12 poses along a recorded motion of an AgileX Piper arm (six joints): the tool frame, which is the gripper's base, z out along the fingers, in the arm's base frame.
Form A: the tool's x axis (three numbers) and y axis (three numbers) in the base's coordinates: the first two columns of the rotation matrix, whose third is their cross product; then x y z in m.
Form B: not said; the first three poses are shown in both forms.
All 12 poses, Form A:
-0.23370 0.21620 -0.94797 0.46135 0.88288 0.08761 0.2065 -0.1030 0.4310
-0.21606 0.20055 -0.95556 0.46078 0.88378 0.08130 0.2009 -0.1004 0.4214
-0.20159 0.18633 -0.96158 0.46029 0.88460 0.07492 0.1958 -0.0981 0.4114
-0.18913 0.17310 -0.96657 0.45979 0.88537 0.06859 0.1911 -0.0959 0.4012
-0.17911 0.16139 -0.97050 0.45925 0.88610 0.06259 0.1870 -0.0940 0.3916
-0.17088 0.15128 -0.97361 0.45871 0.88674 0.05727 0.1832 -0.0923 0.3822
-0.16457 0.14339 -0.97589 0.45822 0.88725 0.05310 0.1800 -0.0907 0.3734
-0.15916 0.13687 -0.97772 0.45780 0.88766 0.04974 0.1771 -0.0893 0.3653
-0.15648 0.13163 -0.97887 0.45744 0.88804 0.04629 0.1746 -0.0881 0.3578
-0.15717 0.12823 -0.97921 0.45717 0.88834 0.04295 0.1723 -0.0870 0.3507
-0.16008 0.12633 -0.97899 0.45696 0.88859 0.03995 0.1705 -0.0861 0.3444
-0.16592 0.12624 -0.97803 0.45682 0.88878 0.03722 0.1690 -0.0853 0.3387
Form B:
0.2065 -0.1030 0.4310 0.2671 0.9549 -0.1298 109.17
0.2009 -0.1004 0.4214 0.2649 0.9545 -0.1368 107.93
0.1958 -0.0981 0.4114 0.2625 0.9542 -0.1432 106.89
0.1911 -0.0959 0.4012 0.2601 0.9540 -0.1491 105.99
0.1870 -0.0940 0.3916 0.2576 0.9538 -0.1544 105.24
0.1832 -0.0923 0.3822 0.2553 0.9537 -0.1589 104.63
0.1800 -0.0907 0.3734 0.2535 0.9536 -0.1623 104.15
0.1771 -0.0893 0.3653 0.2519 0.9535 -0.1652 103.75
0.1746 -0.0881 0.3578 0.2503 0.9535 -0.1675 103.52
0.1723 -0.0870 0.3507 0.2488 0.9537 -0.1691 103.51
0.1705 -0.0861 0.3444 0.2474 0.9539 -0.1701 103.63
0.1690 -0.0853 0.3387 0.2462 0.9541 -0.1703 103.95

